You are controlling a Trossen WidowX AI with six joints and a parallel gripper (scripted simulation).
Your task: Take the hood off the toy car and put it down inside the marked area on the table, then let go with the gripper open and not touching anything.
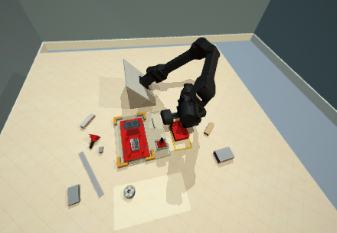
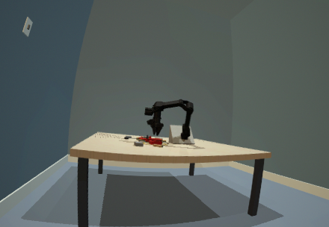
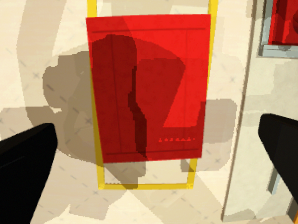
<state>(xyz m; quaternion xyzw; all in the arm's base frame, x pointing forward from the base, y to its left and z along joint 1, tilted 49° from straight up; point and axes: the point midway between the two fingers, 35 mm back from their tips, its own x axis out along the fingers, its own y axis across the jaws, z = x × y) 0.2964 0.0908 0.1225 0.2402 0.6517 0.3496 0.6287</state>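
Now: the red hood 60 mm below my gripper tip. The rest, counted from my gripper tip: long grey strip: 140 mm ahead, 390 mm to the right, 70 mm below; then wooden block: 160 mm to the left, 70 mm below; then grey block: 140 mm ahead, 180 mm to the left, 60 mm below.
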